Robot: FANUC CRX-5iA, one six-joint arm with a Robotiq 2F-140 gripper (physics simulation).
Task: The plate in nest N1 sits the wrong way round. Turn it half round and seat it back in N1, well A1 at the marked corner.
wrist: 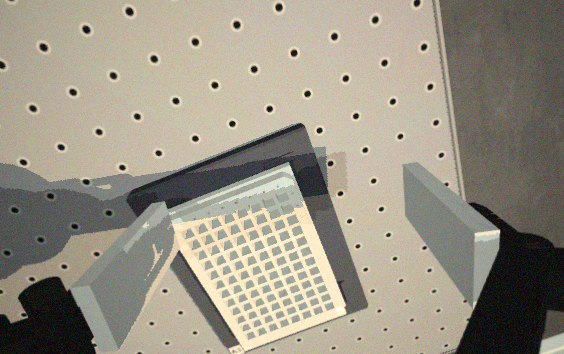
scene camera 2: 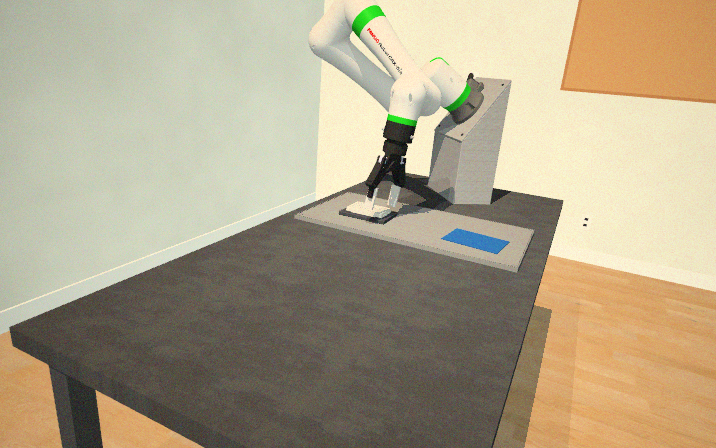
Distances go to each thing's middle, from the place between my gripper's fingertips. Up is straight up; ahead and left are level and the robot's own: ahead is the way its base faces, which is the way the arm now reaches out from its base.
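Scene:
The well plate (wrist: 252, 244) has my hand 4 cm past it, 5 cm to the left of it and 3 cm above it. As for the blue rectangle (scene camera 2: 482, 242), I find it 1 cm ahead of my hand, but 31 cm to the left of it and 4 cm below it. The dark nest (wrist: 248, 160) is 4 cm behind my hand, 5 cm to the right of it and 4 cm below it.

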